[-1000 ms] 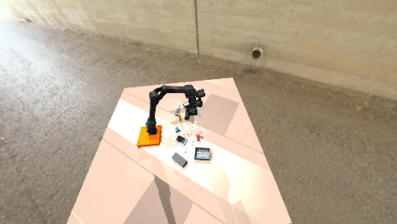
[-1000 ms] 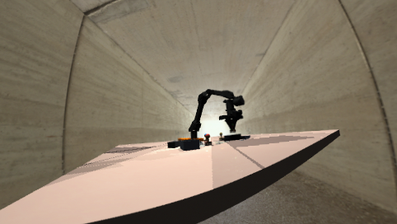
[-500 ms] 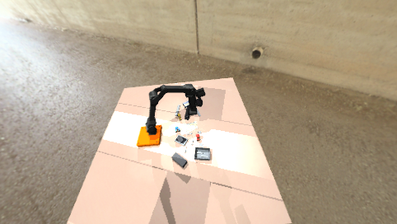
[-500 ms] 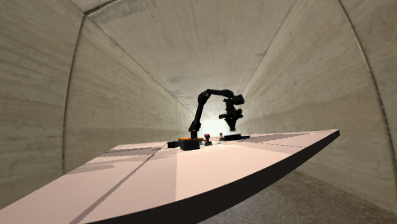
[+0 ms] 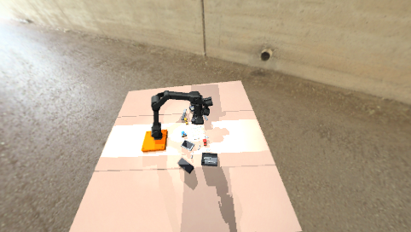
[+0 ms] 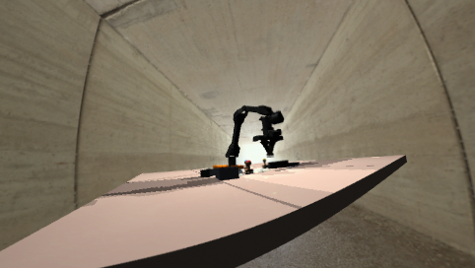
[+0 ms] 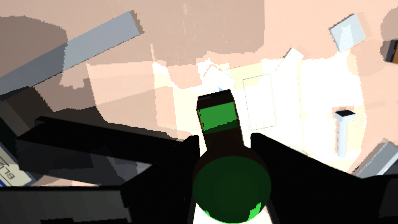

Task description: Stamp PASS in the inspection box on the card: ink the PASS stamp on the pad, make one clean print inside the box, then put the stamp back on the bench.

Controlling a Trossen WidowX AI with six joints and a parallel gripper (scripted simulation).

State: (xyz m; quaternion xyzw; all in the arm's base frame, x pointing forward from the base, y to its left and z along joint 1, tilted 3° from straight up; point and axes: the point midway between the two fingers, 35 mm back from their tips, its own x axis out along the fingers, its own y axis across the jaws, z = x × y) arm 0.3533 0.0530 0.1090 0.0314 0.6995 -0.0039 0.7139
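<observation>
Now: the ink pad 160 mm to the right of my gripper tip, 120 mm behind it and 90 mm below it. The rest, counted from my gripper tip: grey-blue strip 130 mm to the left, 90 mm below, 40 mm ahead; card 90 mm below, 40 mm to the right, 30 mm behind; green-knobbed pass stamp right at my gripper tip.
</observation>
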